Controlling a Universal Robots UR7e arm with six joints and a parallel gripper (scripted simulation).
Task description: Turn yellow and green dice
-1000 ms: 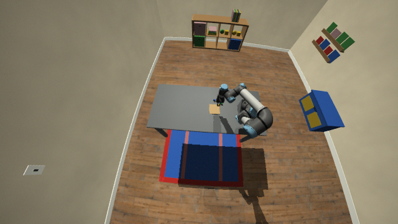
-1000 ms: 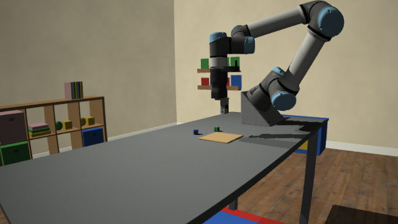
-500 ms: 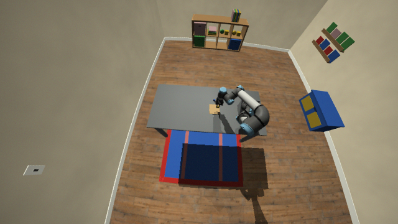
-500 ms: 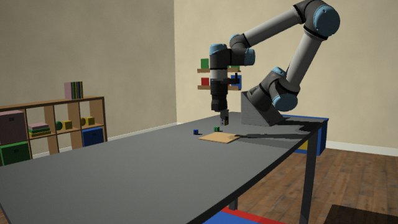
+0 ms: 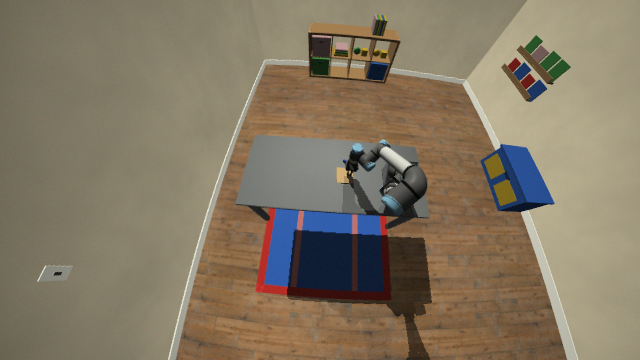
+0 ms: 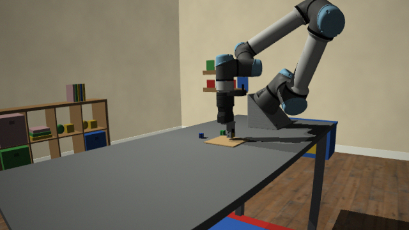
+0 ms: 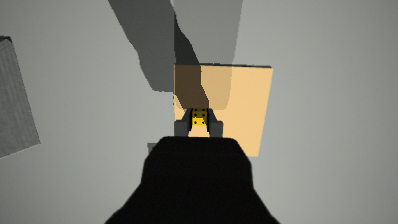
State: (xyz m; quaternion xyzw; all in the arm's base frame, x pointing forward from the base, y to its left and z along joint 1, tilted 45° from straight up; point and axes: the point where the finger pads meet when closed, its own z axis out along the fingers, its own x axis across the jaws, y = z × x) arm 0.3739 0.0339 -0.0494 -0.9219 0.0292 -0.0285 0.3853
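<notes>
My hand is 10 mm above the yellow die. From my hand the other things lie so: tan mat: 30 mm ahead, 30 mm below; then blue die: 20 mm ahead, 140 mm to the right, 20 mm below; then green die: 70 mm behind, 80 mm to the right, 20 mm below.
</notes>
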